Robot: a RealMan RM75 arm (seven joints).
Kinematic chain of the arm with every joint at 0, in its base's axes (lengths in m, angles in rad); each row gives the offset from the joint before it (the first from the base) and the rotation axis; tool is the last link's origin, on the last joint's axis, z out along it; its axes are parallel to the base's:
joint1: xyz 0 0 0.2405 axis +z
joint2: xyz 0 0 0 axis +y
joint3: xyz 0 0 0.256 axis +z
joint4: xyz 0 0 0 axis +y
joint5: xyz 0 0 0.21 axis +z
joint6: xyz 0 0 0 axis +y
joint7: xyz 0 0 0.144 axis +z
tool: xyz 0 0 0
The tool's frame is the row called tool.
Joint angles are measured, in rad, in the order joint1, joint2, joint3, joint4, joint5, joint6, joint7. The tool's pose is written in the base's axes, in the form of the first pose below.
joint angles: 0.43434 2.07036 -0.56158 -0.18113 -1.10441 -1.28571 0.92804
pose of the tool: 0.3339, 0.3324, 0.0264, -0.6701, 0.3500, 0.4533, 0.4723
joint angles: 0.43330 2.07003 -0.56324 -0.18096 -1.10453 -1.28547 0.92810
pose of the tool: 0.3342, 0.3321, 0.0263, -0.6705, 0.3503, 0.4527, 0.4720
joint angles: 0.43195 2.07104 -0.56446 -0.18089 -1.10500 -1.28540 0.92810
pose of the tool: 0.3343, 0.3315, 0.0256, -0.6708, 0.3510, 0.4523, 0.4715
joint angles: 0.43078 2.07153 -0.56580 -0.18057 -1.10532 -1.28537 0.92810
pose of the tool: 0.3345, 0.3310, 0.0251, -0.6711, 0.3516, 0.4518, 0.4711
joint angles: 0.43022 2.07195 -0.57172 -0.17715 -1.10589 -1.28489 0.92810
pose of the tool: 0.3344, 0.3303, 0.0232, -0.6729, 0.3531, 0.4506, 0.4685
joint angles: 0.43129 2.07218 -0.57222 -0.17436 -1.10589 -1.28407 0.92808
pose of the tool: 0.3342, 0.3303, 0.0223, -0.6729, 0.3543, 0.4506, 0.4676
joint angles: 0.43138 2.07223 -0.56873 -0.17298 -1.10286 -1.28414 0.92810
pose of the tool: 0.3346, 0.3303, 0.0229, -0.6705, 0.3553, 0.4519, 0.4691
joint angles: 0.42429 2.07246 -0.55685 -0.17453 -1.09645 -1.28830 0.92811
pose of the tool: 0.3375, 0.3283, 0.0258, -0.6630, 0.3567, 0.4548, 0.4757
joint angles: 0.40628 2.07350 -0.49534 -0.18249 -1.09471 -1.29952 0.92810
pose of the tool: 0.3464, 0.3228, 0.0366, -0.6382, 0.3593, 0.4634, 0.4989
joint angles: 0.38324 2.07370 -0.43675 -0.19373 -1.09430 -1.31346 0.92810
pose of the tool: 0.3566, 0.3149, 0.0480, -0.6141, 0.3598, 0.4694, 0.5225
